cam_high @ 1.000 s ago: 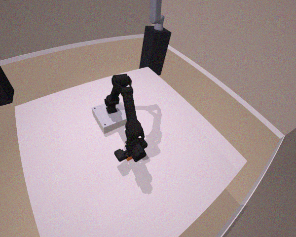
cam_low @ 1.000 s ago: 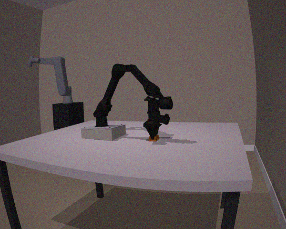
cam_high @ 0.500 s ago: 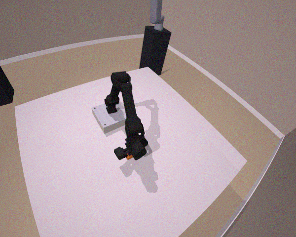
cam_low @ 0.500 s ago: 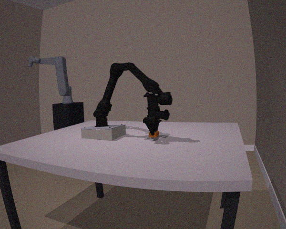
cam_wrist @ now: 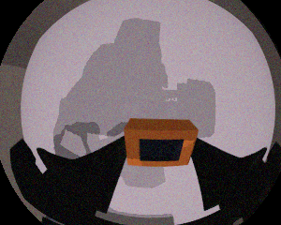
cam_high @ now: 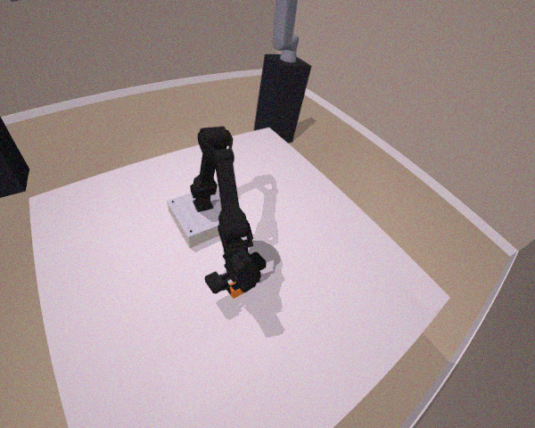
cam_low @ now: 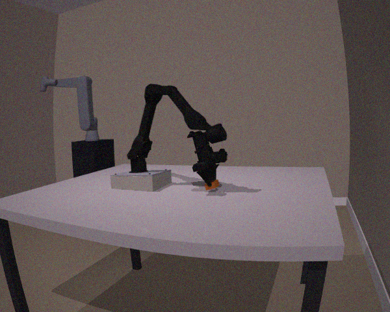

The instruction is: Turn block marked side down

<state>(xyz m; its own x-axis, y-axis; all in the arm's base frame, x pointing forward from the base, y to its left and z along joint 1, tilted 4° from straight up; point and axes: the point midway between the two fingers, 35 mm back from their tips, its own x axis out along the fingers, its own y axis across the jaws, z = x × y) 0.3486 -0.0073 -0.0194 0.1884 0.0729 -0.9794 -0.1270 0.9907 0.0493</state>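
Now: the orange block 10 mm above my gripper tip.
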